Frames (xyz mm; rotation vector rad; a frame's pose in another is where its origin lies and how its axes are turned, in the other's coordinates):
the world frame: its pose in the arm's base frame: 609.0 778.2 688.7 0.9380 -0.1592 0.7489
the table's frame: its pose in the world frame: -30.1 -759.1 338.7 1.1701 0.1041 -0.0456
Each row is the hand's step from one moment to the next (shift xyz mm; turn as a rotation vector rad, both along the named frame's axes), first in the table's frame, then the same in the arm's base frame.
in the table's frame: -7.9 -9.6 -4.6 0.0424 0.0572 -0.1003
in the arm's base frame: -8.7 3.1 -9.5 -0.0420 0.0560 0.1011
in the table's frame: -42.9 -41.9 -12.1 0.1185 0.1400 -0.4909
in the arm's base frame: -38.3 3.6 -47.6 -0.2663 0.2945 0.3421
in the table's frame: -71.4 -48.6 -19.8 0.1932 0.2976 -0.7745
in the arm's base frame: -63.8 -5.3 -61.3 -0.4167 0.4280 0.6073
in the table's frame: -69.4 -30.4 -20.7 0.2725 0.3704 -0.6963
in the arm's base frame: -63.2 -13.1 -44.7 -0.3063 0.3900 0.6711
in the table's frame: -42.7 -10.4 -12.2 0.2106 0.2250 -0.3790
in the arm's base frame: -38.6 -12.7 -20.7 -0.1231 0.2373 0.4088
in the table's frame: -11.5 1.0 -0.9 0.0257 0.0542 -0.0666
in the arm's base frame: -8.8 -6.9 -3.2 -0.0298 0.0272 0.0800
